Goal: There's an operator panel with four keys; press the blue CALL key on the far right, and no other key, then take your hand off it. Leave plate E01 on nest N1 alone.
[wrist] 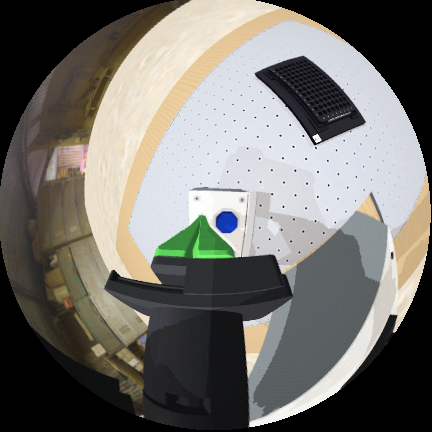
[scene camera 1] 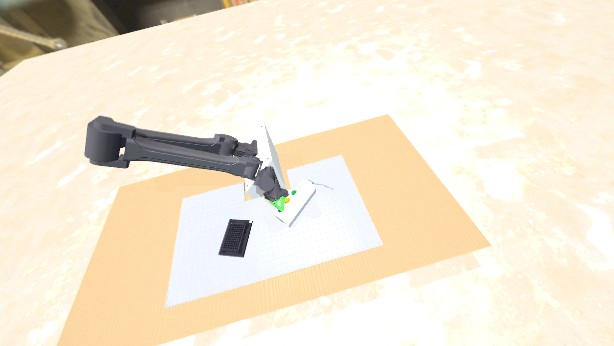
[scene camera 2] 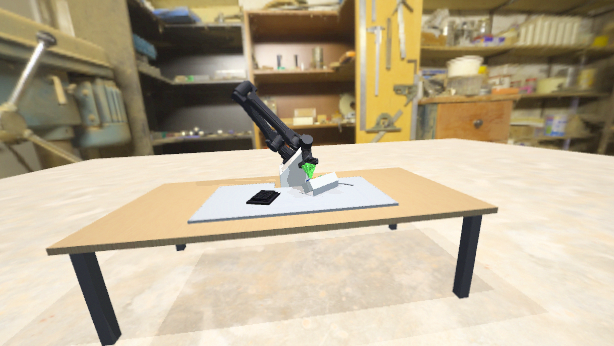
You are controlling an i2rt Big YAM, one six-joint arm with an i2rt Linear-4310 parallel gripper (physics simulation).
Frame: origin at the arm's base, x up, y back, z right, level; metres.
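Seen in the pictures: gripper, fingertip midpoint: [wrist: 202, 219] [scene camera 1: 282, 211] [scene camera 2: 310, 178]; arm's base, link origin: [scene camera 1: 252, 153] [scene camera 2: 290, 156].
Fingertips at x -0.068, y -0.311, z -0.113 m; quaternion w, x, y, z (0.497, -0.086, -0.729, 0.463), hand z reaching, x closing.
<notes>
Offsets run from my fingertips to a thing's top centre. "*": to the spot under its first point. Level surfaces: height alone.
The white operator panel {dy +0.054, dx +0.000, dz -0.057 m} [scene camera 1: 298, 208] [scene camera 2: 326, 184] [wrist: 218, 197] lies tilted on the perforated board. Its blue key {dy +0.017, dx -0.009, dz +0.011 m} [scene camera 1: 279, 211] [wrist: 227, 222] shows whole in the wrist view, at the panel's end. A yellow key {dy +0.052, dx -0.009, dz -0.024 m} [scene camera 1: 287, 200] and a green key {dy +0.088, dx -0.009, dz -0.060 m} [scene camera 1: 294, 192] show in scene camera 1; I cannot make out the fourth. My gripper [scene camera 1: 281, 210] [scene camera 2: 311, 177] [wrist: 202, 219] is shut and empty, its green fingertips pointing down at the panel. In the wrist view they appear left of the blue key and apart from it. Black plate E01 {dy -0.049, dx -0.058, dz +0.245 m} [scene camera 1: 236, 237] [scene camera 2: 264, 196] [wrist: 312, 90] sits on nest N1 {* dy +0.019, dx -0.072, dz +0.200 m} [wrist: 331, 132].
The light perforated board {dx -0.084 m} [scene camera 1: 340, 220] [scene camera 2: 225, 207] [wrist: 200, 130] lies on a wooden table {dx -0.097 m} [scene camera 1: 415, 200] [scene camera 2: 435, 200]. A grey-white upright stand [scene camera 1: 273, 160] [scene camera 2: 293, 176] [wrist: 330, 290] is close beside the gripper. A thin cable [scene camera 1: 322, 185] [scene camera 2: 346, 184] leaves the panel's far end.
</notes>
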